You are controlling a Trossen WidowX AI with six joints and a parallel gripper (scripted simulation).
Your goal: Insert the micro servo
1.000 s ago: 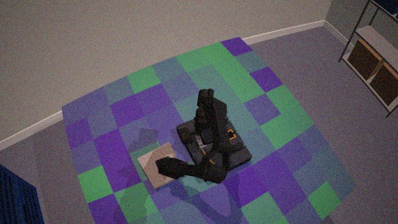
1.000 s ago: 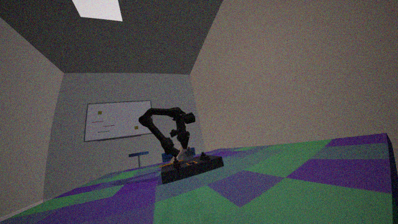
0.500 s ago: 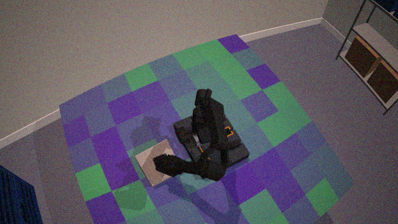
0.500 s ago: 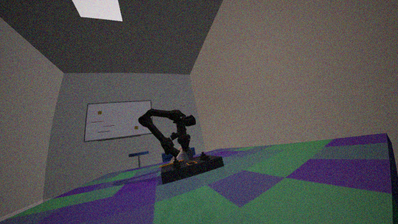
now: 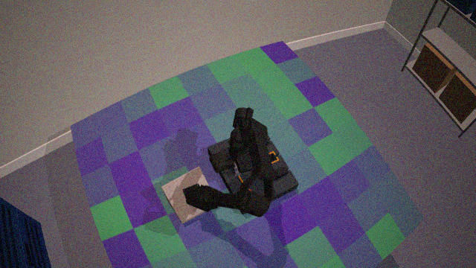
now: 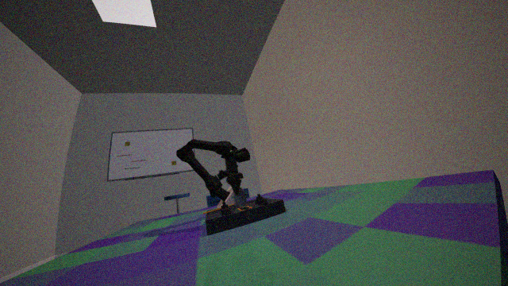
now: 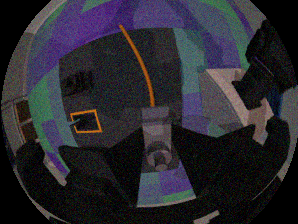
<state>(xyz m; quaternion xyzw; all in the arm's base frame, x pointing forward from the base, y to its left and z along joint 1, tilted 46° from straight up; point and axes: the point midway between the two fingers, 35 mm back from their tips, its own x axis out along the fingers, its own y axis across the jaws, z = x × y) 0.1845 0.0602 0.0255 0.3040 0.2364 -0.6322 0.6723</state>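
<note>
The robot deck is 30 mm ahead of my gripper tip and 70 mm below it.
</note>
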